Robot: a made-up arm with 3 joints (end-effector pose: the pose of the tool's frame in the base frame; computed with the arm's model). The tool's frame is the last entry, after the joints. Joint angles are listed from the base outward.
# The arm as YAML. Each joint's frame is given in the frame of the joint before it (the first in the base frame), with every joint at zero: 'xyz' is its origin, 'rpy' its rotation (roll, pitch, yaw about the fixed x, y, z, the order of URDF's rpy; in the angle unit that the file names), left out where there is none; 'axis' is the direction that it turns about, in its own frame. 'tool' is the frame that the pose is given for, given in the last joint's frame.
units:
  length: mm
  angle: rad
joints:
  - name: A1
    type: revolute
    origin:
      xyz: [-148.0, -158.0, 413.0]
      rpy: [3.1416, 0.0, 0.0]
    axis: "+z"
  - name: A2
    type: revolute
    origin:
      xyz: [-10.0, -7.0, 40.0]
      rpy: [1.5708, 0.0, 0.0]
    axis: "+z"
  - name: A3
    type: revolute
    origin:
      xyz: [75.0, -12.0, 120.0]
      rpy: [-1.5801, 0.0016, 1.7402]
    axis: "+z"
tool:
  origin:
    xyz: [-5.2, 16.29, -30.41]
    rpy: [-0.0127, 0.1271, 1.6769]
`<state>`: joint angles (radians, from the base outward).
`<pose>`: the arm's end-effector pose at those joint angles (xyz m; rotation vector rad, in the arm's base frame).
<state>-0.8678 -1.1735 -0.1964</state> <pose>-0.2175 -0.0694 0.4736 2.4586 -0.7272 -0.1260</pose>
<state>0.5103 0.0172 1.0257</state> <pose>-0.0021 -0.0984 0.3944 -0.0046 -1.3030 -0.7786</pose>
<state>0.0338 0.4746 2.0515</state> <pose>-0.0497 -0.0218 0.3408 -0.3202 -0.7759 0.4903</pose>
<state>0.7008 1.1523 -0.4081</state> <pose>-0.0483 -0.0978 0.2793 0.3501 -0.2059 -2.5290</pose>
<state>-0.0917 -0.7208 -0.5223</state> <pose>-0.0921 -0.0418 0.4445 2.0356 -1.1025 -0.9134</pose>
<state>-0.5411 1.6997 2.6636</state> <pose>-0.2342 -0.0416 0.2673 0.0009 0.4000 1.7396</pose>
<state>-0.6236 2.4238 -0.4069</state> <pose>-0.2818 -0.1184 0.3001 -0.9685 0.4638 -1.2017</pose>
